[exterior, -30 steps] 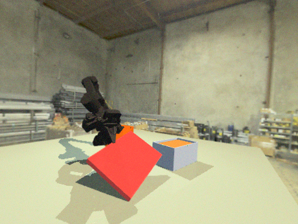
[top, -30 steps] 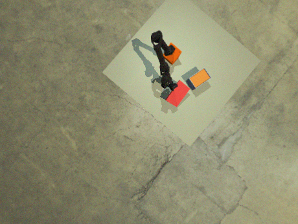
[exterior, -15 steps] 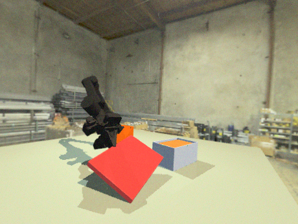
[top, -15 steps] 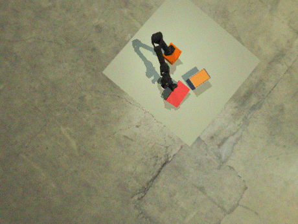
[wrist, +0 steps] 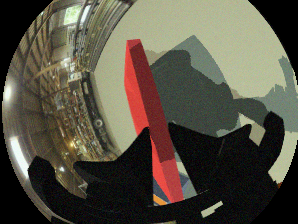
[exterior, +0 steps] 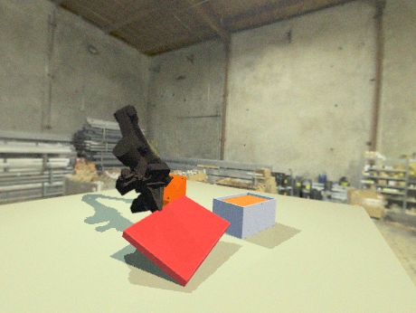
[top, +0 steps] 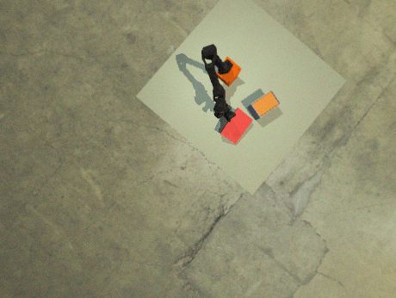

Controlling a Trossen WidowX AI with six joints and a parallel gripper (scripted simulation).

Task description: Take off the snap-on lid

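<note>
My gripper tip is now 7 cm short of the red lid, 2 cm to the right of it and 3 cm above it. From my gripper tip the other things lie so: storage box (12 cm ahead, 30 cm to the left, 4 cm below).
</note>
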